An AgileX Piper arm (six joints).
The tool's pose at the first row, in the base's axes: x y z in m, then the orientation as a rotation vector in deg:
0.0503 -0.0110 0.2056 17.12 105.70 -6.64
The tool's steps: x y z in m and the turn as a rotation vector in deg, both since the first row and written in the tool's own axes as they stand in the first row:
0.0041 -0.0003 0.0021 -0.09 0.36 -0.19
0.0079 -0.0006 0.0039 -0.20 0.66 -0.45
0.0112 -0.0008 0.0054 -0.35 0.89 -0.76
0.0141 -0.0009 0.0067 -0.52 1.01 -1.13
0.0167 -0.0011 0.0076 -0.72 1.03 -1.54
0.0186 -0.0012 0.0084 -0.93 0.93 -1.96
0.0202 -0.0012 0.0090 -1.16 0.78 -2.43
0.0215 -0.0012 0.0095 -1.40 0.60 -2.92
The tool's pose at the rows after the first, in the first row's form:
0.0511 -0.0112 0.2011 16.92 106.09 -6.64
0.0517 -0.0113 0.1969 16.64 106.43 -6.68
0.0521 -0.0114 0.1933 16.27 106.71 -6.72
0.0526 -0.0114 0.1901 15.82 106.89 -6.81
0.0527 -0.0114 0.1874 15.31 106.98 -6.90
0.0529 -0.0114 0.1853 14.76 106.95 -7.01
0.0530 -0.0113 0.1836 14.15 106.87 -7.14
0.0531 -0.0112 0.1822 13.51 106.77 -7.28

